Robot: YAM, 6 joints.
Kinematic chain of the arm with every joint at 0, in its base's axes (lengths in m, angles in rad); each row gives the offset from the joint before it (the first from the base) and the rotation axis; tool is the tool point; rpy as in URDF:
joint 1: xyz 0 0 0.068 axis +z
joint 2: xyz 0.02 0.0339 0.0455 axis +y
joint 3: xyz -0.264 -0.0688 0 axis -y
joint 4: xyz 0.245 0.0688 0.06 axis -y
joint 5: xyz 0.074 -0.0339 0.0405 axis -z
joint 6: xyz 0.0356 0 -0.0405 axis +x
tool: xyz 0 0 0 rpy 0 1.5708 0
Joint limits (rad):
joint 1: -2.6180..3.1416
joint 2: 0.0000..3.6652
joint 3: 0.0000..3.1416
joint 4: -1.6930..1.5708
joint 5: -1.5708..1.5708
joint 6: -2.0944..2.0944
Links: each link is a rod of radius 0.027 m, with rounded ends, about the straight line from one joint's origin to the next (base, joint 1, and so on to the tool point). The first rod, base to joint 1, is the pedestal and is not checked.
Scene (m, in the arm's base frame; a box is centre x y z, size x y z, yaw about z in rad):
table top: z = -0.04
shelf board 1: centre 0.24 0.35 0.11 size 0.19 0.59 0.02 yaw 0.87
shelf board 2: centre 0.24 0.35 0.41 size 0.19 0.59 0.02 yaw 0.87
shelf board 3: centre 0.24 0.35 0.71 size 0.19 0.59 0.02 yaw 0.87
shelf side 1: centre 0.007 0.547 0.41 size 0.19 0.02 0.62 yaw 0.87
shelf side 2: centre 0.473 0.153 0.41 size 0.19 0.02 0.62 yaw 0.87
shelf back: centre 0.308 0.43 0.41 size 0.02 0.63 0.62 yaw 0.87
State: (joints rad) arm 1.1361 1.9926 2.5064 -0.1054 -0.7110 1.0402
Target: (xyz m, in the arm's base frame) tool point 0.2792 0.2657 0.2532
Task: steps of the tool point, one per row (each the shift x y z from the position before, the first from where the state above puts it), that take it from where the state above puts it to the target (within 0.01 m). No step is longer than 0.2 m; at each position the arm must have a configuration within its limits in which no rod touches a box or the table.
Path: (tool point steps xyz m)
1: -0.0586 -0.0745 0.0323
2: -0.0500 -0.0851 0.0093
3: -0.0384 -0.0888 -0.0137
4: -0.0254 -0.0856 -0.0351
5: 0.0658 0.1132 -0.0788
6: 0.0871 0.0370 -0.1106
7: 0.0602 -0.0331 -0.1173
8: 0.0472 0.0509 0.0054
9: 0.0420 0.0549 -0.0054

